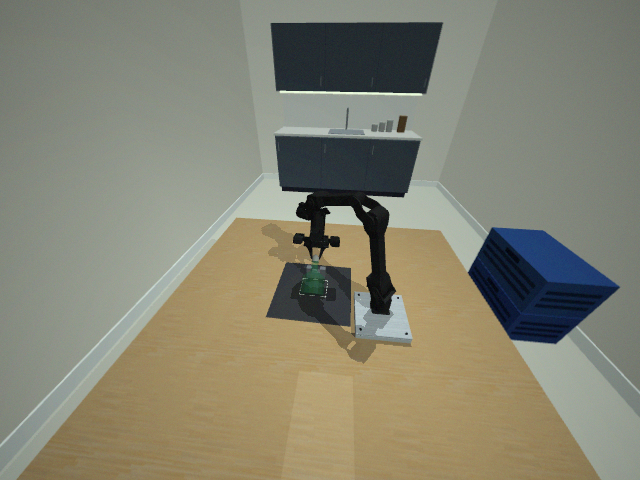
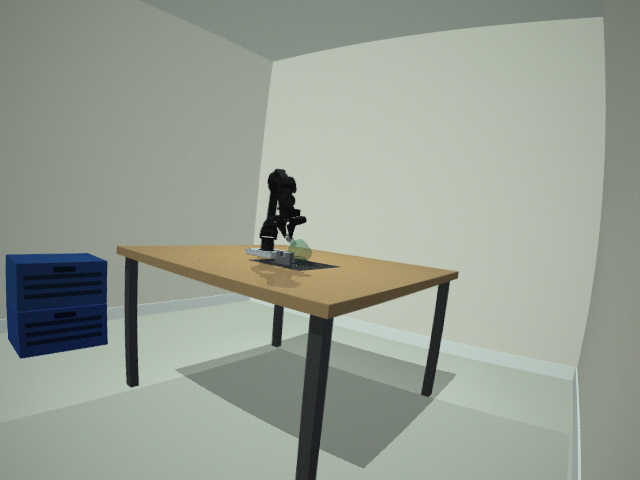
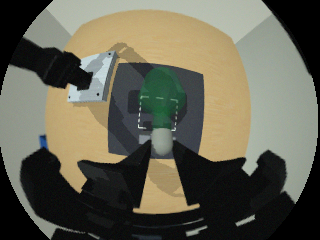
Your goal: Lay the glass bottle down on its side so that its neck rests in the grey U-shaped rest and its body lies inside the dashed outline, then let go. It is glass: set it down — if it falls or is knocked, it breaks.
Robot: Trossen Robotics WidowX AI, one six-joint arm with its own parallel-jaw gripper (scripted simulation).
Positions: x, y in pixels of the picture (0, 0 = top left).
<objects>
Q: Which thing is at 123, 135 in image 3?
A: A dark mat.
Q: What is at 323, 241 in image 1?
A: The gripper.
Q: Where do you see a green glass bottle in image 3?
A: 162, 94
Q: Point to a dark mat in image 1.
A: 335, 309
</objects>
